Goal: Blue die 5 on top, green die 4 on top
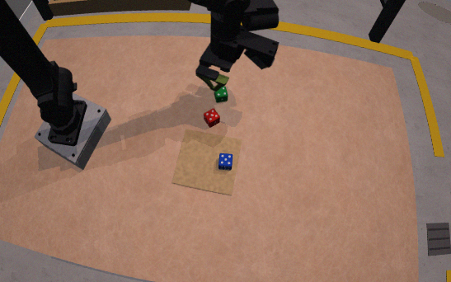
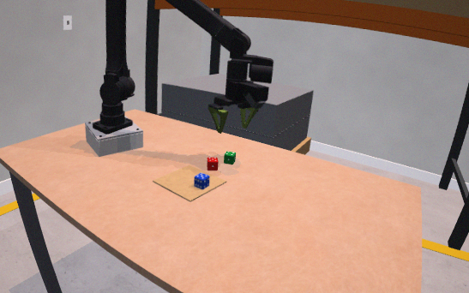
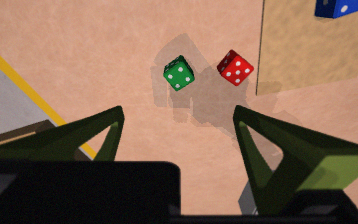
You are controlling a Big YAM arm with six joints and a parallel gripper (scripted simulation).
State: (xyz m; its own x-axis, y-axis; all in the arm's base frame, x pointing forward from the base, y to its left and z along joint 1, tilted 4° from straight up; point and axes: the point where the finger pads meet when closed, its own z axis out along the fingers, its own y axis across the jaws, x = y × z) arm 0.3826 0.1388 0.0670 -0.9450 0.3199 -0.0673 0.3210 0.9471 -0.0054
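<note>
Right now the green die is 10 cm below my hand. Round my hand: tan mat 18 cm to the right, 11 cm below, 2 cm behind; then red die 10 cm below, 7 cm to the right, 2 cm behind; then blue die 18 cm to the right, 9 cm below, 2 cm ahead.
</note>
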